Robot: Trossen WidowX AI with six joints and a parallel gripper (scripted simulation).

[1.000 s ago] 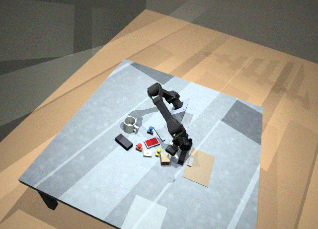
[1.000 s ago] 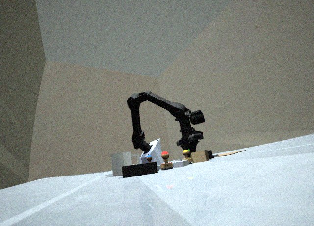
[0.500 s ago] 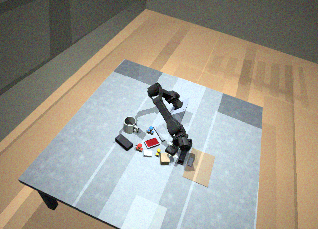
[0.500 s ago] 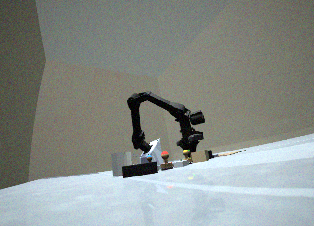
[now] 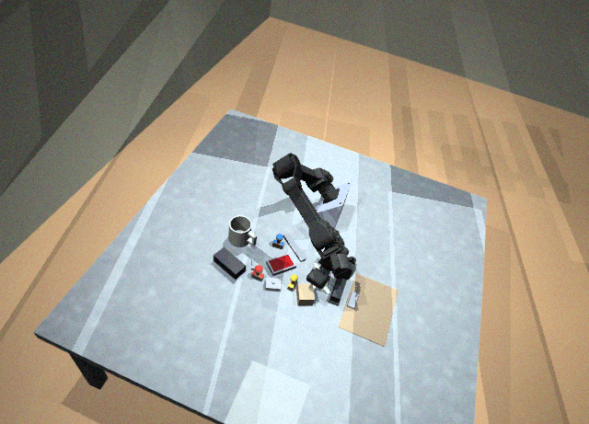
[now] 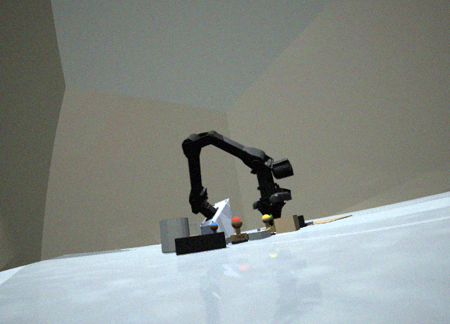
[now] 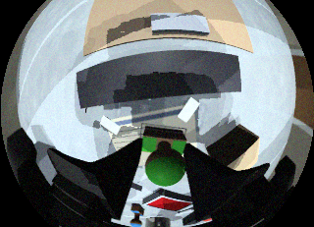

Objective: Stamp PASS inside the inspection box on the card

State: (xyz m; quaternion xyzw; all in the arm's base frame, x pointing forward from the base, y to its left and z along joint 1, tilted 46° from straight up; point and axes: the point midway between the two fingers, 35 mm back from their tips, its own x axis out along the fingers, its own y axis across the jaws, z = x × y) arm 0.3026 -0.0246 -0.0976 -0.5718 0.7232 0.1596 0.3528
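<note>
My gripper tip is now right at the green-knobbed stamp. The rest, counted from my gripper tip: cardboard box (90 mm ahead, 50 mm to the right); then black bar (10 mm ahead, 60 mm to the left, 10 mm below); then cream card (10 mm behind, 10 mm to the right, 20 mm below).
</note>
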